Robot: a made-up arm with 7 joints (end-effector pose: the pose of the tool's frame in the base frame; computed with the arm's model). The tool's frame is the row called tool.
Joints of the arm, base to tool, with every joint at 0 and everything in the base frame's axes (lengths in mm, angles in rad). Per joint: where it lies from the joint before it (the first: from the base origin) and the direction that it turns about. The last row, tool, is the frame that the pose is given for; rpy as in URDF.
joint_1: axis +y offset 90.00 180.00 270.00
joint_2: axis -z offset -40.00 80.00 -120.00
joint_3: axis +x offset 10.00 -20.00 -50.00
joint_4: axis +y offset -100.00 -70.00 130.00
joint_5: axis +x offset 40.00 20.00 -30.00
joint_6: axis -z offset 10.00 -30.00 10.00
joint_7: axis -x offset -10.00 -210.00 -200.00
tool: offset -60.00 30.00 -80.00 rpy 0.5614 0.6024 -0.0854
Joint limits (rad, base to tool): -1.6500..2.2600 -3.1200..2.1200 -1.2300..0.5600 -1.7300..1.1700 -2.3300..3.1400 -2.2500..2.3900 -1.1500..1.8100
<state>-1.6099 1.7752 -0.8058 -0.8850 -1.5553 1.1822 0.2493</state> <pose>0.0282 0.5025 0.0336 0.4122 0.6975 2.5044</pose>
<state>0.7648 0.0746 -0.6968 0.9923 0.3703 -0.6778 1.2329</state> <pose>-0.3001 -0.0475 0.3913 -0.8973 1.8611 0.1698</pose>
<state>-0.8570 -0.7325 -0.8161 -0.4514 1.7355 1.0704 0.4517</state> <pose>0.1493 0.2166 -0.1783 0.5815 0.3856 0.1695</pose>
Working (the frame after each row of the table, in the pose's form):
after joint_1: 0.0900 0.1800 0.2700 0.0000 -0.8570 0.0000
after joint_2: 0.1545 0.2600 0.1612 -0.3135 -0.8174 0.6863
after joint_3: 0.2059 0.2518 0.1442 -1.0466 -1.0727 0.3206
after joint_4: 0.0309 0.2197 0.1561 -0.9974 -1.4743 0.5749
after joint_5: 0.0678 0.2575 0.1664 0.3890 -0.4910 1.4279
after joint_6: 0.0975 0.2573 0.1813 0.5384 -0.2061 0.3900
after joint_7: 0.1928 0.1957 -0.0858 0.0939 -0.2848 0.3300

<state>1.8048 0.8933 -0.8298 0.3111 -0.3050 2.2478 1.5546</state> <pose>-0.1466 0.4668 0.6087 2.1625 0.8953 0.8396</pose>
Working (the frame after each row of the table, in the pose's form):
after joint_1: 0.0900 0.1800 0.2700 0.0000 1.8048 0.0000
after joint_2: -0.0175 0.2600 0.3367 -0.7994 1.6691 -0.6312
after joint_3: -0.0639 0.2397 0.3574 -1.3709 1.9343 0.1033
after joint_4: 0.0774 0.3481 0.3492 -1.4551 2.1871 -0.1172
after joint_5: 0.0351 0.3152 0.3539 -1.6136 2.2795 0.2264
after joint_6: 0.0620 0.2992 0.3429 -2.7902 -0.4763 -0.3400
after joint_7: -0.0577 0.4222 0.5769 1.8541 0.0821 0.4684

